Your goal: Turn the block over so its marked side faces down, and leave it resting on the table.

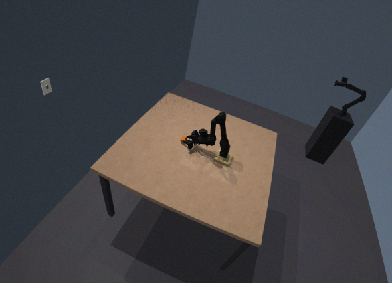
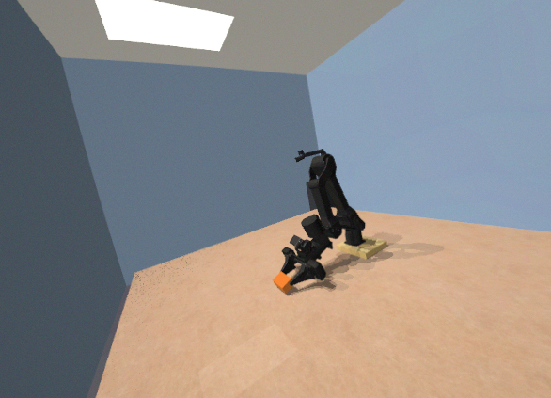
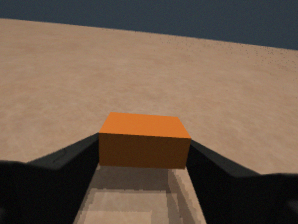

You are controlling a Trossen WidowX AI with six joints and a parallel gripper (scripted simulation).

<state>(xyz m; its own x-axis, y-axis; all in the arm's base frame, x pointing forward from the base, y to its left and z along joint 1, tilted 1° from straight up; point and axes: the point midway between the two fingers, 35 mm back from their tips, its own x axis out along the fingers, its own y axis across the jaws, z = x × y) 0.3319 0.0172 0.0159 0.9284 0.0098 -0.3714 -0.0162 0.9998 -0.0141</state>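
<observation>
My gripper tip is 10 mm above the orange block.
</observation>
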